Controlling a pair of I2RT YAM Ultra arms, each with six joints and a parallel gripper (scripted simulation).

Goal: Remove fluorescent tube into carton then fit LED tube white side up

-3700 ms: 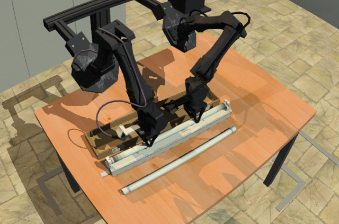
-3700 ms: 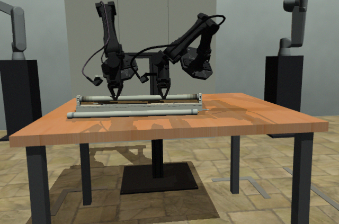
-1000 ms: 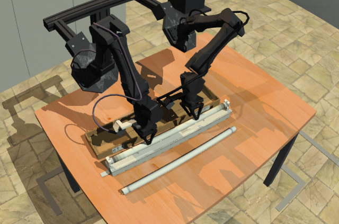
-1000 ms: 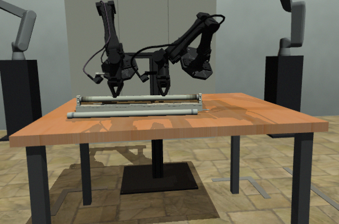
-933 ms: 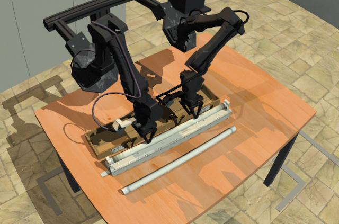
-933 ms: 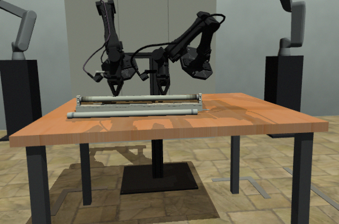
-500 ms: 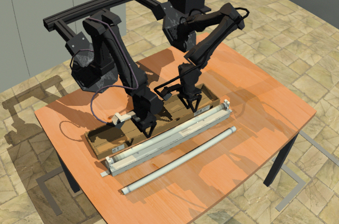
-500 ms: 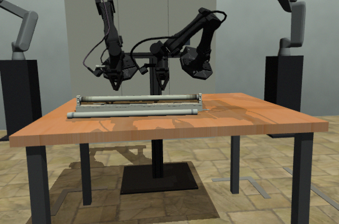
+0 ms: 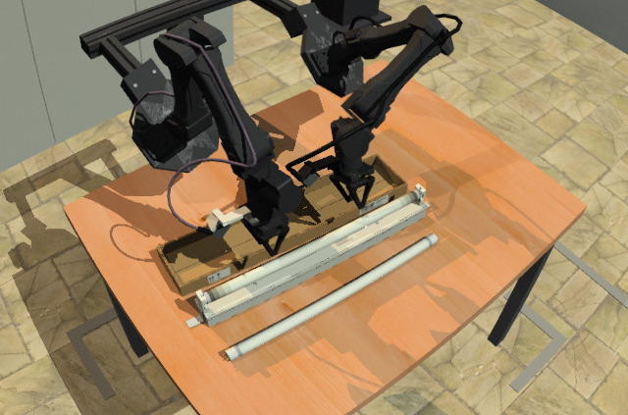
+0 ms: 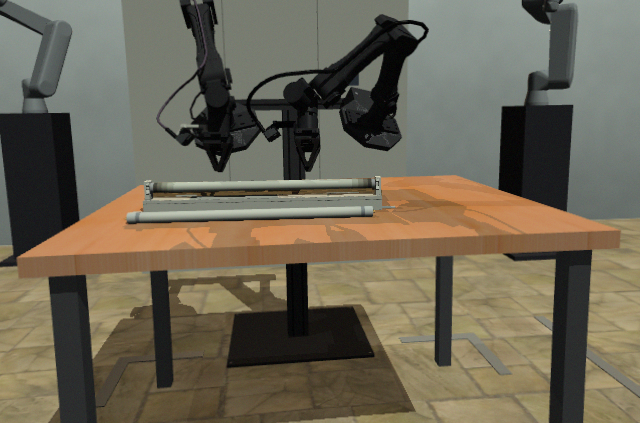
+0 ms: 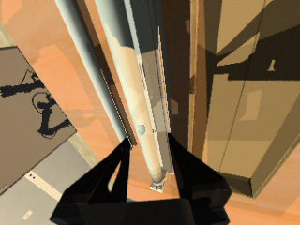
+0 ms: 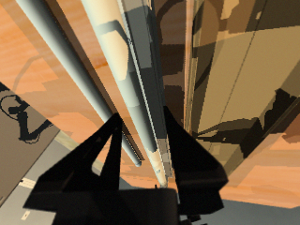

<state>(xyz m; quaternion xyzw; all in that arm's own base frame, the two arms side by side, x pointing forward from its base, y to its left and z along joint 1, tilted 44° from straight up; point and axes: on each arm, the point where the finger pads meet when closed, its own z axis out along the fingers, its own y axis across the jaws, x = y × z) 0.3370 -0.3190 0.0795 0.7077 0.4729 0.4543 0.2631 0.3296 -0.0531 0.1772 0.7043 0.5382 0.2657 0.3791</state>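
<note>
Now: the light fixture 12 cm to the right of my left hand, 6 cm below it and 2 cm ahead of it.
The light fixture is 3 cm ahead of my right hand, 12 cm to the left of it and 6 cm below it.
</note>
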